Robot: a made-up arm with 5 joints. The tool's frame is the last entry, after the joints.
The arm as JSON. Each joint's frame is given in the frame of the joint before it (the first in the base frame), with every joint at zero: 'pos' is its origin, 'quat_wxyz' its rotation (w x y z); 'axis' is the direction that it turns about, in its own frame. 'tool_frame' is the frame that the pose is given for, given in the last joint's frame.
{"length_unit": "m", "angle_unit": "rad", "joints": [
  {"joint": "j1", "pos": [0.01, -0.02, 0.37], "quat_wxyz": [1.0, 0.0, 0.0, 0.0], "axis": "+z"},
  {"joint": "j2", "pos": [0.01, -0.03, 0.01], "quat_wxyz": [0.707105, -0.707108, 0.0, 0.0], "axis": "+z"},
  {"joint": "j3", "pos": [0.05, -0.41, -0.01], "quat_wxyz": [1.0, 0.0, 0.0, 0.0], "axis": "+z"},
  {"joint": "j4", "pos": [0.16, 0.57, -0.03], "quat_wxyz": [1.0, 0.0, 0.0, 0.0], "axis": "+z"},
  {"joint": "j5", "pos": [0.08, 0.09, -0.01], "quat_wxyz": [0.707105, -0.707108, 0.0, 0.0], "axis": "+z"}
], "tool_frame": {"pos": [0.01, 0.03, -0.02], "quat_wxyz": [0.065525, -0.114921, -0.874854, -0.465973]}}
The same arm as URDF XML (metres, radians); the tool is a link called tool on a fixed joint. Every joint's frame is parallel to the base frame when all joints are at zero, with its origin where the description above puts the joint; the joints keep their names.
<robot name="arm">
  <link name="base_link"/>
  <link name="link1"/>
  <link name="link2"/>
  <link name="link3"/>
  <link name="link4"/>
  <link name="link5"/>
  <link name="tool"/>
  <joint name="j1" type="continuous">
    <parent link="base_link"/>
    <child link="link1"/>
    <origin xyz="0.0100 -0.0200 0.3700"/>
    <axis xyz="0 0 1"/>
  </joint>
  <joint name="j2" type="continuous">
    <parent link="link1"/>
    <child link="link2"/>
    <origin xyz="0.0100 -0.0300 0.0100"/>
    <axis xyz="0 1 0"/>
  </joint>
  <joint name="j3" type="continuous">
    <parent link="link2"/>
    <child link="link3"/>
    <origin xyz="0.0500 -0.0100 0.4100"/>
    <axis xyz="0 1 0"/>
  </joint>
  <joint name="j4" type="continuous">
    <parent link="link3"/>
    <child link="link4"/>
    <origin xyz="0.1600 -0.0300 -0.5700"/>
    <axis xyz="0 1 0"/>
  </joint>
  <joint name="j5" type="continuous">
    <parent link="link4"/>
    <child link="link5"/>
    <origin xyz="0.0800 -0.0100 -0.0900"/>
    <axis xyz="0 0 -1"/>
  </joint>
  <joint name="tool_joint" type="fixed">
    <parent link="link5"/>
    <child link="tool"/>
    <origin xyz="0.0100 -0.0300 0.0200" rpy="-0.9626 0.2236 -2.9975"/>
  </joint>
</robot>

